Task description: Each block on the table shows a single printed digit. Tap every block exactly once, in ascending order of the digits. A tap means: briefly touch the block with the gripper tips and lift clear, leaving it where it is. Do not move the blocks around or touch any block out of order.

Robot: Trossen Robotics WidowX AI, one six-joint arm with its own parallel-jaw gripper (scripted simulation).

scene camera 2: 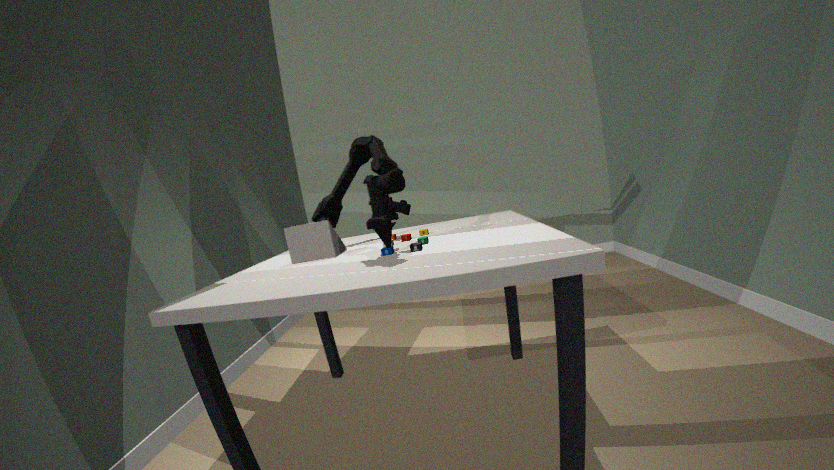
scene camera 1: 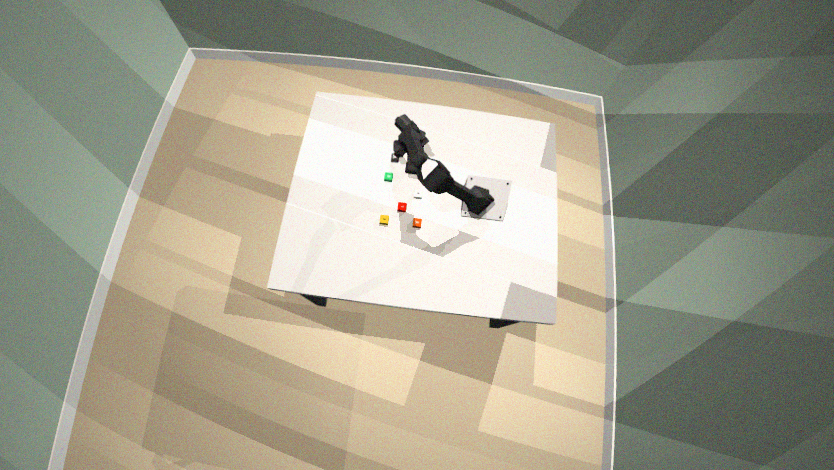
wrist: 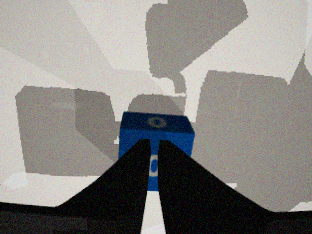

Labels:
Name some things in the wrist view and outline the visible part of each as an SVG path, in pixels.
My gripper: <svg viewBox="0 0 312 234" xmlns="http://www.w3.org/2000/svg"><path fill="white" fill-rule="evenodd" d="M159 141L159 148L157 148L157 192L159 192L165 234L312 234L312 210L305 210L305 212L292 212L292 210L289 210L289 212L273 212L271 210L269 212L263 206L257 205L256 202L249 200L248 197L244 197L243 194L236 192L232 186L225 185L223 181L215 177L215 174L197 164L195 160L192 160L183 150L173 145L171 141ZM148 138L140 138L115 165L109 166L99 178L96 178L93 184L85 186L76 196L68 198L64 204L59 206L35 206L0 202L0 234L141 234L149 185L148 172L151 146L149 146Z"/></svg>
A blue block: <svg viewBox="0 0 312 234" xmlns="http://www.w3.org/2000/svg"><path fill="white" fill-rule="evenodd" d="M124 112L120 126L119 160L140 138L148 138L149 146L151 146L148 190L157 192L157 148L159 148L159 141L171 141L173 145L176 145L177 148L183 150L187 156L191 157L193 138L195 138L191 122L189 122L187 116L177 116L177 114Z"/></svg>

